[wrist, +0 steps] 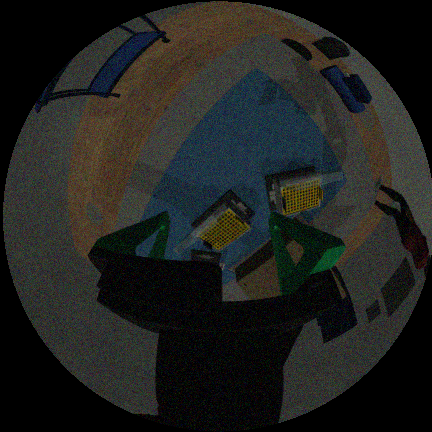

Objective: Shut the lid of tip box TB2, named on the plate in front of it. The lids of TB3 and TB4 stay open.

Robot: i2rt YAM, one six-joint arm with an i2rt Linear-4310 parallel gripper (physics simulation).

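Frame: origin at the arm's base, x ahead, y left, z up, level; metres.
Seen in the pictures: gripper, fingertip midpoint: [218, 216].
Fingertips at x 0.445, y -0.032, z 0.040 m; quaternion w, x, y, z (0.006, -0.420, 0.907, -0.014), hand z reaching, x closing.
Offsets run from my fingertips to a thing's top centre. "*": to the spot under its first point. Level surfaces: height alone.
One tip box with a yellow rack of tips {* dz -0.176, dx -0.135, dy +0.092 m} [225, 230] stands open near the middle of the wrist view, between the lines of the fingers. A second open tip box with a yellow rack {dz -0.158, dx -0.177, dy -0.117 m} [302, 196] stands to the right, beyond the right fingertip. Each has a dark and grey part along its far side and a pale translucent strip at one end. Their name plates cannot be read, so I cannot tell which is TB2. A small dark part {* dz -0.216, dx -0.212, dy +0.235 m} [206, 256] shows at the gripper body's edge, mostly hidden. My gripper [218, 216] is open, its green fingers wide apart, holding nothing.
A blue mat {dz -0.232 m} [225, 140] lies on the grey table {dz -0.235 m} [167, 120]. A tan box-like object [260, 286] is partly hidden behind the right finger. A blue cart [120, 65] stands far upper left; a dark blue object [342, 89] and dark round shapes are far upper right.
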